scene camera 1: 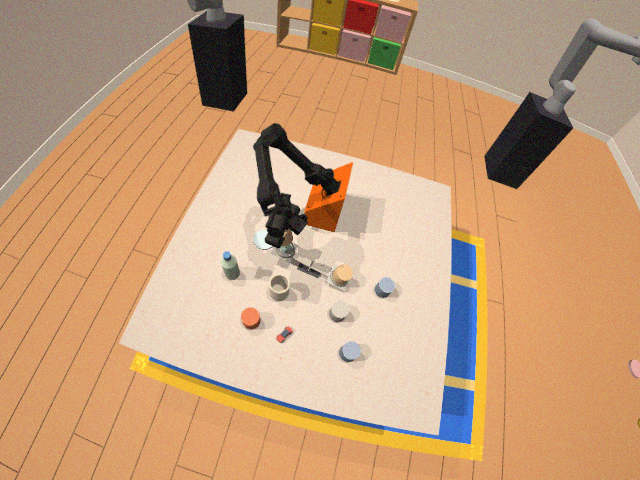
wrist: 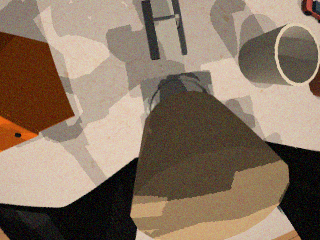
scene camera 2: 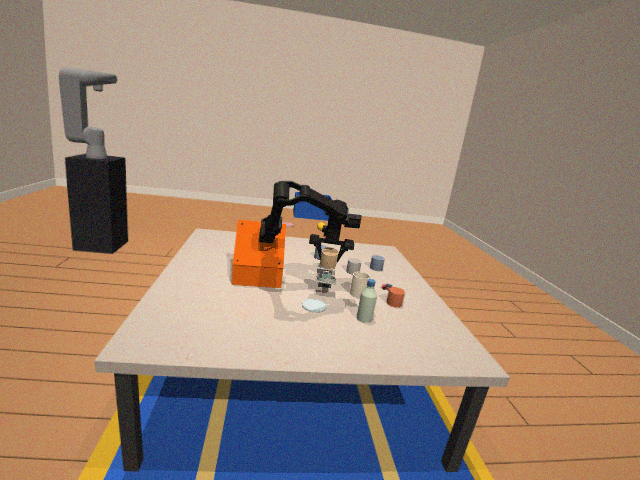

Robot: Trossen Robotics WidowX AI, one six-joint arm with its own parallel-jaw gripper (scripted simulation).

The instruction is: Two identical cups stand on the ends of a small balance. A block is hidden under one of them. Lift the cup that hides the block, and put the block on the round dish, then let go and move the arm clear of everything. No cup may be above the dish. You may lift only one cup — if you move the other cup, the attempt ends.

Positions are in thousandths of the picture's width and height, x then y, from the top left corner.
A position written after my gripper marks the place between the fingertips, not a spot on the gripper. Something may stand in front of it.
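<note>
My gripper (wrist: 608, 648) is holding a tan cup (wrist: 623, 685).
</note>
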